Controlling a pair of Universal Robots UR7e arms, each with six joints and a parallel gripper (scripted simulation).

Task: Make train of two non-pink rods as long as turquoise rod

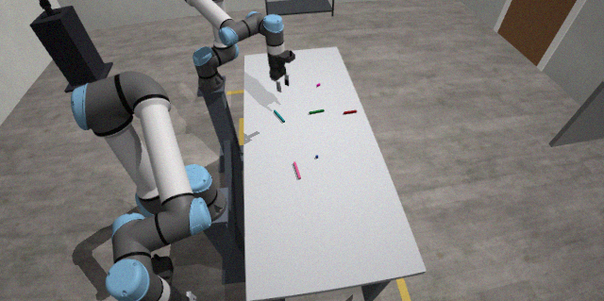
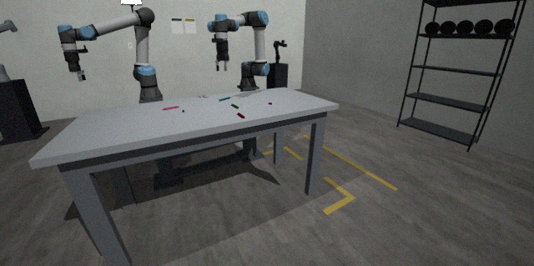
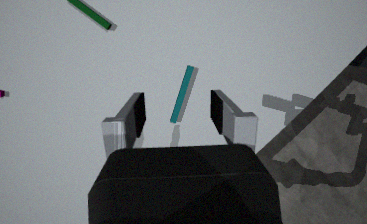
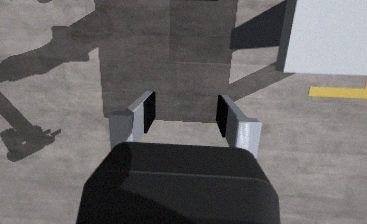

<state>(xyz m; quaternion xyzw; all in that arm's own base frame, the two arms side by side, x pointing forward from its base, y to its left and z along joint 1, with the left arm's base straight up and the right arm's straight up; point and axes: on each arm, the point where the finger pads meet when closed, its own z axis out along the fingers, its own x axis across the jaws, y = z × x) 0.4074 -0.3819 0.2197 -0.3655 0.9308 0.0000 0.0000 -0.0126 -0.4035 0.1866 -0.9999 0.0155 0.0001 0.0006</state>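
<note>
Right now the magenta rod is 230 mm ahead of my left hand, 230 mm to the left of it and 210 mm below it. The rest, counted from my left hand: blue rod: 100 mm ahead, 280 mm to the right, 210 mm below; turquoise rod: 30 mm behind, 20 mm to the left, 210 mm below; green rod: 170 mm ahead, 10 mm to the left, 210 mm below.
</note>
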